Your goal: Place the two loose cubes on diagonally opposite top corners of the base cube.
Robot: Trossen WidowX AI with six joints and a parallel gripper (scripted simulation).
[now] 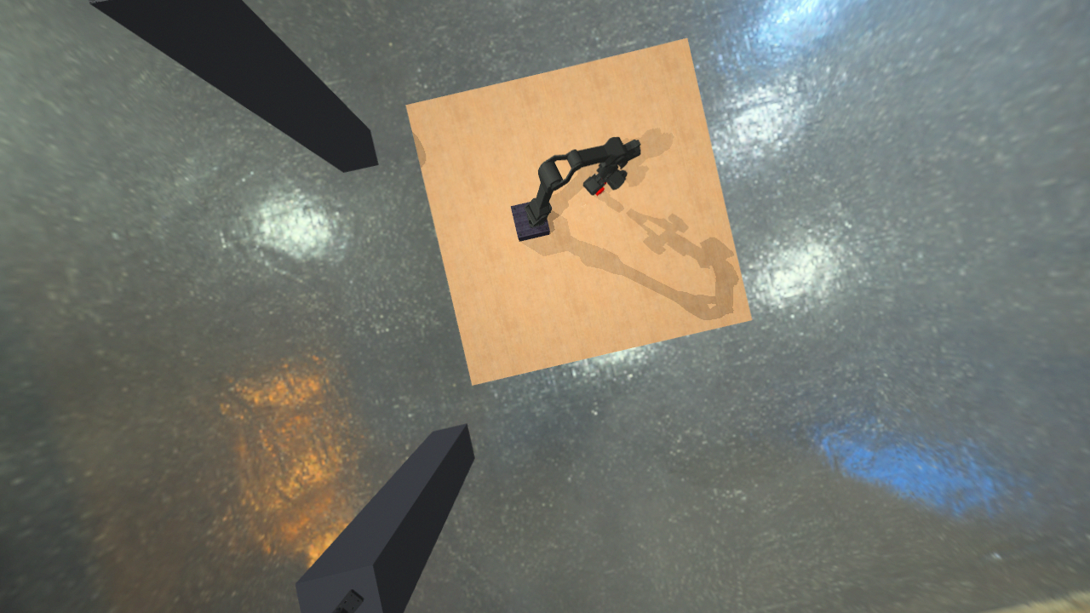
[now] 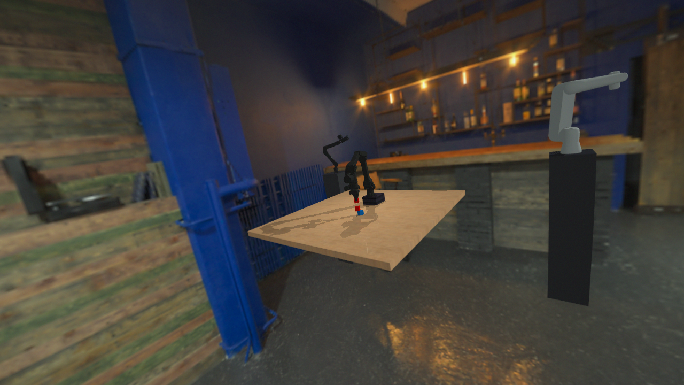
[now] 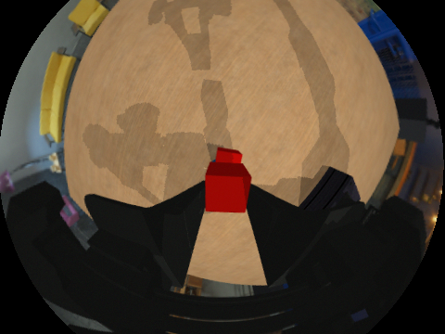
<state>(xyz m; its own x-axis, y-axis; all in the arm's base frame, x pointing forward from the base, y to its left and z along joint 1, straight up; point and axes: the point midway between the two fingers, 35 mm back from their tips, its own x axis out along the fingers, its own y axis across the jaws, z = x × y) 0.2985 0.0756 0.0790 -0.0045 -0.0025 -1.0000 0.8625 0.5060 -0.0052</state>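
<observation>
My gripper tip is 10 mm past the blue base cube, 10 mm to the right of it and 100 mm above it.
</observation>
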